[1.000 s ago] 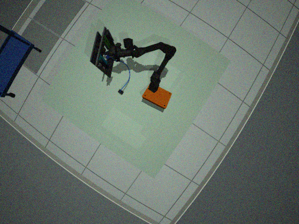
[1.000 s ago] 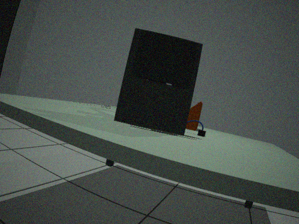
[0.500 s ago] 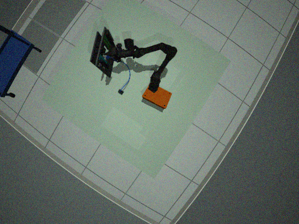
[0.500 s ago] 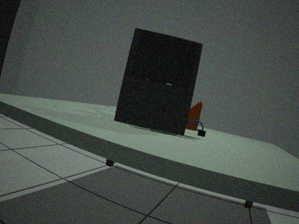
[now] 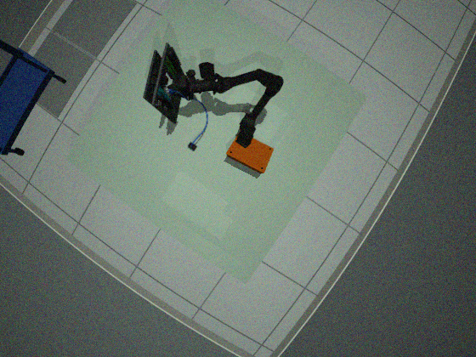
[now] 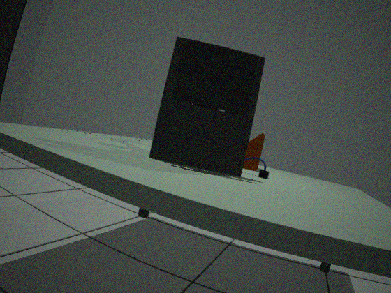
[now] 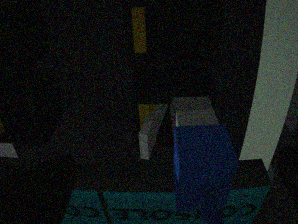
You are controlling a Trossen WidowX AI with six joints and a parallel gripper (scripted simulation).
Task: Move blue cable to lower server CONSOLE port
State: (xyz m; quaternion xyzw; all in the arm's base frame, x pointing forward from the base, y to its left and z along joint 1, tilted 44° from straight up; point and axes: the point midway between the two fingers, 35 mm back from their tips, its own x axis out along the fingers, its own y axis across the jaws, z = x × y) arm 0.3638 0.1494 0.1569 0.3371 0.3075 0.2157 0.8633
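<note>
Right now the plug is 2 cm ahead of my gripper tip and 1 cm to the left of it.
</note>
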